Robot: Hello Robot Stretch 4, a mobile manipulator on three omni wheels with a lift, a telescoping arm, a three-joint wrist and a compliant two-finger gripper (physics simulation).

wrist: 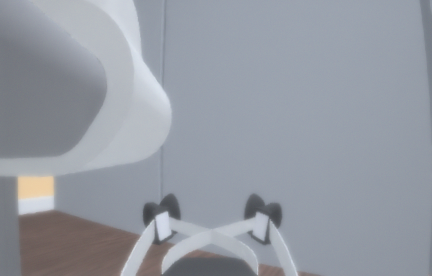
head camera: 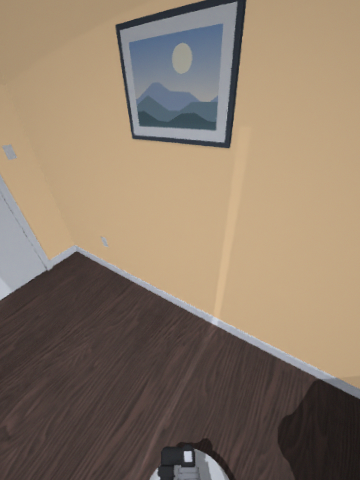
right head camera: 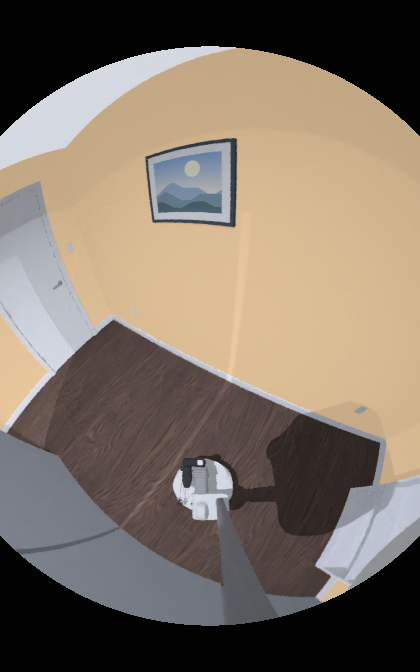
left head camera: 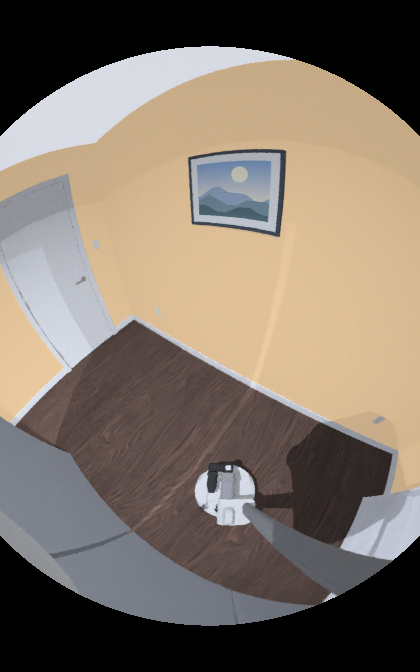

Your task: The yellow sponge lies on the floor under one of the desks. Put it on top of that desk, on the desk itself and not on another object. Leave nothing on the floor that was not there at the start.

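Frame: origin at the robot's base, x ahead, y left, z up, level; centimetres.
Seen in the pictures: gripper, fingertip midpoint: (wrist: 212, 210).
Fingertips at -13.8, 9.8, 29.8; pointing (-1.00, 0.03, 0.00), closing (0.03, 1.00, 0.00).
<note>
A point is followed by its place in that frame, as x, y, z.
The yellow sponge and the desks do not show in any of the views. My gripper (wrist: 212, 210) @(-13.8, 9.8, 29.9) is open in the wrist view, its two dark fingertips wide apart with nothing between them. A large grey panel stands in front of it. In the head views my fingers cannot be made out; the wrist and arm show over my round white base.
A tall grey partition (left head camera: 165, 565) (right head camera: 125, 560) (wrist: 300, 125) @(-68.9, 38.2, 42.9) runs along one side. A white shelf unit (left head camera: 357, 520) (right head camera: 345, 525) stands at the right. A white door (left head camera: 55, 280) (right head camera: 30, 290) is at the left. A framed picture (head camera: 175, 100) @(111.0, 0.0, 150.4) hangs on the orange wall (head camera: 150, 200) @(125.7, 18.2, 97.1).
</note>
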